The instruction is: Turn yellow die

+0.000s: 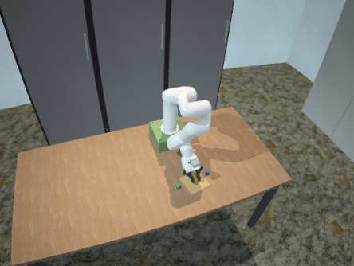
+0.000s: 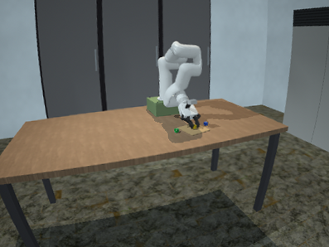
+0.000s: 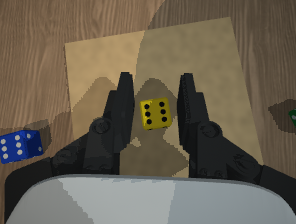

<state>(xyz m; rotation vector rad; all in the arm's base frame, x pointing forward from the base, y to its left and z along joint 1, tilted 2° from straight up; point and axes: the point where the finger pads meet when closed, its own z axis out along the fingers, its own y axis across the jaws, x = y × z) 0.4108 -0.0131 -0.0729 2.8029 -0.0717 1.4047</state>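
My gripper is now 20 mm above the yellow die. Also, from my hand: blue die (20 mm behind, 100 mm to the left, 20 mm below); then tan mat (30 mm below); then green die (10 mm behind, 120 mm to the right, 20 mm below).
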